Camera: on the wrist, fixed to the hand. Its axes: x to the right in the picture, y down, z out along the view.
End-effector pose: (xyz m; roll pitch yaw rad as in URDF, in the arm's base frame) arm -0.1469 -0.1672 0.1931 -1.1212 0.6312 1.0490
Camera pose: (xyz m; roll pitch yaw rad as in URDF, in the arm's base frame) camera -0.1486 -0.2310 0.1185 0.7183 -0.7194 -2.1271
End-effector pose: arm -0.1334 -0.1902 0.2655 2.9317 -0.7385 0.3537
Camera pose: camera -0.1665 -0.2612 0.3247 2.8720 0.8118 -2.8664
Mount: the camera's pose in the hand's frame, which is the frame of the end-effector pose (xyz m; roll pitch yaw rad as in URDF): -0.0013 0.0709 -0.0679 -0.4266 -0.0618 -3.0731
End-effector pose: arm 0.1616 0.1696 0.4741 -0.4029 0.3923 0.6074
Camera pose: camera 0.1102 0.1809 0.3912 -0.0399 -0.4757 -2.4907
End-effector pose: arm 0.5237 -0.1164 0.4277 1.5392 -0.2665 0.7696
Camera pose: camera 0.4610 -0.0795 0.4937 -1.9437 0.3323 -2.3044
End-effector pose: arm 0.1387 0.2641 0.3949 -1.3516 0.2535 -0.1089
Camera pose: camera 0.1110 0.2160 0.3139 0.9410 -0.3334 2.9846
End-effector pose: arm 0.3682 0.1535 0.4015 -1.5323 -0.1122 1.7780
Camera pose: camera 0.4305 0.1737 0.3284 1.1033 0.0413 -1.4228
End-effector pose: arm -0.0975 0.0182 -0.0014 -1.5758 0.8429 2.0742
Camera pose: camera -0.0119 0.0042 -0.0474 1.2291 -0.9086 -1.1686
